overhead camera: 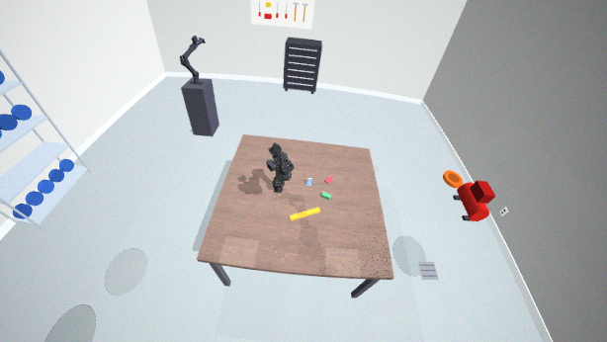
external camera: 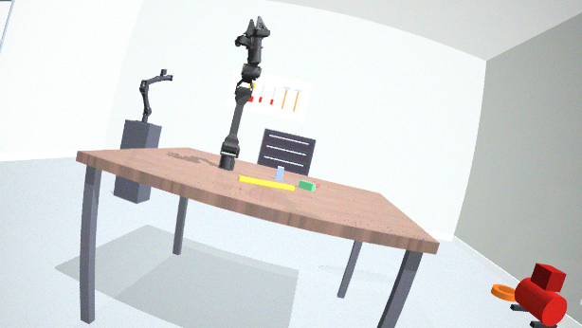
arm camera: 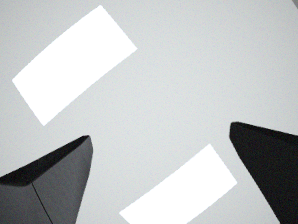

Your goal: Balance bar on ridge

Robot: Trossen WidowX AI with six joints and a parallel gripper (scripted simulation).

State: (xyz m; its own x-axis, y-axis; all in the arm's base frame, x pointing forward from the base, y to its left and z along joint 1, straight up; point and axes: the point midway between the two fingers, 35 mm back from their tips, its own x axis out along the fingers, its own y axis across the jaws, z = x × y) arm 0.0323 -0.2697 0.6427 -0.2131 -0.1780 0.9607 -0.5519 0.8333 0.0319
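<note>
Right now my gripper tip is 20 cm short of the yellow bar, 7 cm to the right of it and 67 cm above it. From my gripper tip the other things lie so: red block (39 cm ahead, 43 cm to the left, 67 cm below); green block (36 cm ahead, 25 cm to the left, 66 cm below).
</note>
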